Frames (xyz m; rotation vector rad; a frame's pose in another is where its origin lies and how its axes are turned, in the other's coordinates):
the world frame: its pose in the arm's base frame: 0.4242 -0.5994 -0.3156 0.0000 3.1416 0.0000
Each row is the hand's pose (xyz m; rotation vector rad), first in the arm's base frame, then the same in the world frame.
Working: the arm's base frame: its pose in the world frame: 0.4242 0.5994 -0.3156 0.0000 3.1416 0.0000

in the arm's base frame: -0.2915 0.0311 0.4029 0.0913 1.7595 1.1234
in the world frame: 0.7157 0.6305 -0.7185 -1.0245 -1.1064 0.0833
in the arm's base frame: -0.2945 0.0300 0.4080 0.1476 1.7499 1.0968
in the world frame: 0.7187 0.6294 -0.7236 -1.0044 -1.1251 0.1352
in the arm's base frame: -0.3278 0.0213 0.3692 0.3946 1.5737 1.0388
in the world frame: 0.7520 0.6207 -0.6848 -0.9976 -1.2863 0.3789
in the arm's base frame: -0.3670 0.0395 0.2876 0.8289 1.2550 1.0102
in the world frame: 0.7912 0.6389 -0.6032 -1.0408 -1.4634 0.8540
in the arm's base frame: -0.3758 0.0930 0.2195 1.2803 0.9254 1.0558
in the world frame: 0.8000 0.6924 -0.5351 -1.1455 -1.4741 1.3890
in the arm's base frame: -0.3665 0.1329 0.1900 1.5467 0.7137 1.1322
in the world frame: 0.7907 0.7323 -0.5056 -1.2555 -1.3847 1.7151
